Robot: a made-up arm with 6 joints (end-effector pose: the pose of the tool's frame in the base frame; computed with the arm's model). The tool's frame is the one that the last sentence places.
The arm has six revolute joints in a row. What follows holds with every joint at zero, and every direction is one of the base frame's.
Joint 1 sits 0.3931 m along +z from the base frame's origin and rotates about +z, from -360.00 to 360.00 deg.
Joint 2 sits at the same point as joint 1 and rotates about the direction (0, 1, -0.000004), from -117.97 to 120.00 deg.
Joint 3 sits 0.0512 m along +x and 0.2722 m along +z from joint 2 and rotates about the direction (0, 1, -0.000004), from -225.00 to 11.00 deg.
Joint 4 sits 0.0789 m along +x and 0.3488 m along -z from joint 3 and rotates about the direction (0, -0.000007, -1), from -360.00 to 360.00 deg.
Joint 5 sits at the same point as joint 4 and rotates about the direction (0, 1, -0.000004), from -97.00 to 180.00 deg.
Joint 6 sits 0.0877 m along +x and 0.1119 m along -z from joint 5 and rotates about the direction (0, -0.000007, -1), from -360.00 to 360.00 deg.
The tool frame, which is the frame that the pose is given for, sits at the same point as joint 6; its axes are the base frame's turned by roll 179.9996, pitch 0.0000 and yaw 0.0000 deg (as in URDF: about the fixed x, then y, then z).
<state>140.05 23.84 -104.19 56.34 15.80 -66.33</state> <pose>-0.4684 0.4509 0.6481 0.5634 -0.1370 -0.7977 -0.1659</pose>
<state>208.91 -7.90 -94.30 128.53 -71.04 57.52</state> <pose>-0.3219 -0.0577 0.7290 0.1502 -0.8471 0.1896 0.4731</pose>
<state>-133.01 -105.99 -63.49 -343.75 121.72 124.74</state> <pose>0.1336 0.0852 0.7154 0.0507 0.4773 0.7779 -0.4055</pose>
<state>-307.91 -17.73 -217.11 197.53 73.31 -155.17</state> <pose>-0.2906 -0.4134 0.8073 0.3865 0.8581 0.2332 -0.2448</pose>
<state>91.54 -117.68 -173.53 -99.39 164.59 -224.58</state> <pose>0.1255 -0.4727 0.1255 0.3046 -0.0785 0.5828 0.7493</pose>
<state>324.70 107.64 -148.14 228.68 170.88 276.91</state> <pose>0.3792 -0.3645 0.1660 0.1279 0.2579 -0.1552 -0.9450</pose>
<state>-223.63 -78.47 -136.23 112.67 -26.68 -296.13</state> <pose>0.4537 -0.2685 0.8176 0.3234 0.2626 0.1204 0.9011</pose>
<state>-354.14 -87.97 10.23 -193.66 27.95 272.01</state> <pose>0.2184 0.0165 0.4035 0.5638 -0.5117 0.3308 -0.5576</pose>
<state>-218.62 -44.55 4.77 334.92 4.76 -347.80</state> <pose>-0.2236 0.1362 0.3594 0.2671 -0.2180 -0.9271 -0.1472</pose>
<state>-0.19 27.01 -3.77 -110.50 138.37 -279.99</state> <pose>0.1587 -0.1316 0.2647 0.8929 0.3535 0.2784 0.0133</pose>
